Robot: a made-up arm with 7 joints.
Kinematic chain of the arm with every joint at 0, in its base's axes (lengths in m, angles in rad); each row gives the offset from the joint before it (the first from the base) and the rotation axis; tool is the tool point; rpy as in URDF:
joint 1: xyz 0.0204 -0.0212 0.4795 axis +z
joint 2: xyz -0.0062 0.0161 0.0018 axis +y
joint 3: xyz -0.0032 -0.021 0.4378 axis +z
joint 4: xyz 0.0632 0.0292 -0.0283 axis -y
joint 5: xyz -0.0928 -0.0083 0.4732 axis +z
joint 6: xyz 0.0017 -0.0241 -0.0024 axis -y
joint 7: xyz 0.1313 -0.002 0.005 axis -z
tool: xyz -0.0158 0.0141 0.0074 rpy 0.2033 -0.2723 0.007
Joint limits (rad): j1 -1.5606..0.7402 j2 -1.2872..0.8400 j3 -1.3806..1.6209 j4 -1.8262..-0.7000 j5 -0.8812..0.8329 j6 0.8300..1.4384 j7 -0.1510..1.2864
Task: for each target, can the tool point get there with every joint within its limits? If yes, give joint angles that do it. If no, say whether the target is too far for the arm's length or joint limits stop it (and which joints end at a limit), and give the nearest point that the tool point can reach.
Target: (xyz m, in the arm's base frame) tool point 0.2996 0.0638 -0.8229
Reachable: no: too far | nearest point 0.6044 0.1566 0.1939 | short by 1.066 m
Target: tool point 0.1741 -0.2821 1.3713
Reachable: yes | joints -0.1377 -0.3303 -0.4743 -1.0348 -0.0909 1.3621 0.1926
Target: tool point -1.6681 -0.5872 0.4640
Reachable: no: too far | nearest point -0.9154 -0.3349 0.6725 | short by 0.821 m
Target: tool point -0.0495 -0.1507 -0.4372
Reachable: no: joint limits stop it (at a limit: joint 1, joint 2, joint 4, joint 6, joint 7) | nearest point -0.0317 -0.6306 0.1956 | short by 0.794 m
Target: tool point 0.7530 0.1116 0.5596
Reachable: yes | joints -0.3298 0.4911 0.5908 -1.7280 -0.3942 1.2014 0.5390
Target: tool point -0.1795 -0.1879 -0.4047
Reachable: no: joint limits stop it (at a limit: joint 1, joint 2, joint 4, joint 6, joint 7) | nearest point -0.1327 -0.6204 0.2082 | short by 0.752 m
